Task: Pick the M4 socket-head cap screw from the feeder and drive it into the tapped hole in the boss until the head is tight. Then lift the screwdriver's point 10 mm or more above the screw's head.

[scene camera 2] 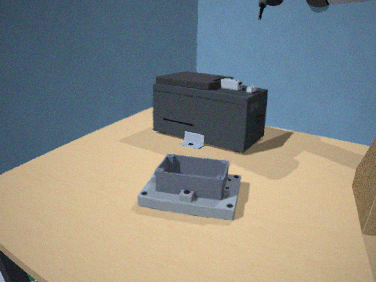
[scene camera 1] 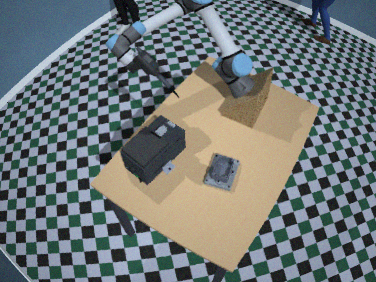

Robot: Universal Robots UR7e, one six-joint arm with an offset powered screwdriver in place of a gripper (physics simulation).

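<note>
The screwdriver (scene camera 1: 176, 94) (scene camera 2: 260, 18) hangs high in the air, its thin dark point tilted downward, well apart from the feeder and the housing. Whether a screw sits on its point is too small to tell. The feeder (scene camera 1: 153, 149) (scene camera 2: 201, 111) is a dark box with light parts on its top. No screw can be made out on it. A grey open-topped housing (scene camera 1: 220, 169) (scene camera 2: 190, 185) stands on a base plate (scene camera 1: 217, 186) (scene camera 2: 185, 209). A small boss (scene camera 2: 187, 196) with a dark round spot on top stands at the housing's near side in scene camera 2.
A small light bracket (scene camera 1: 168, 167) (scene camera 2: 193, 141) stands at the feeder's side facing the housing. A brown speckled wedge-like block (scene camera 1: 247, 106) (scene camera 2: 367, 195) stands near the arm's forearm. All stand on the wooden table (scene camera 1: 200, 220) (scene camera 2: 75, 200). Two people's legs show at the top of scene camera 1.
</note>
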